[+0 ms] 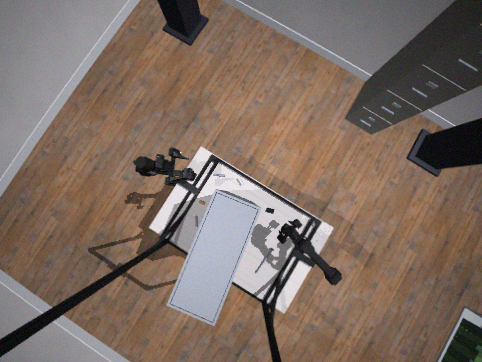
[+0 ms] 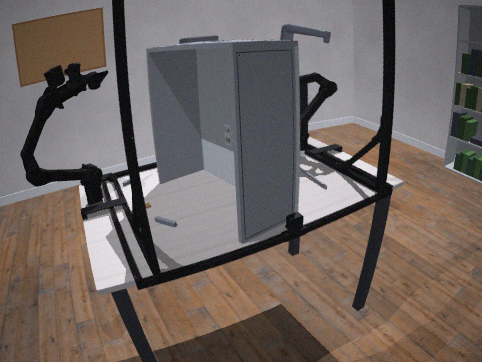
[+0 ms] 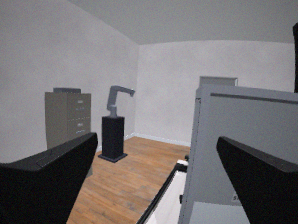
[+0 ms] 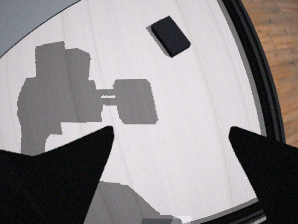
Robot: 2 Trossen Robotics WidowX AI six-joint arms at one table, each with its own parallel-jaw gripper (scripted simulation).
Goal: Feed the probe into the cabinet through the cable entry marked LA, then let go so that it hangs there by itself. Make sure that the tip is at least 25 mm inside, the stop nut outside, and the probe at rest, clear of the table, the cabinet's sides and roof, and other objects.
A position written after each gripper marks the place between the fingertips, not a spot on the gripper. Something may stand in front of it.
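Note:
You'd see the left gripper (image 2: 101, 72) here, and the same gripper (image 3: 159, 141) shows again. There's the right gripper (image 4: 173, 132) too, and a flat black piece (image 4: 171, 37).

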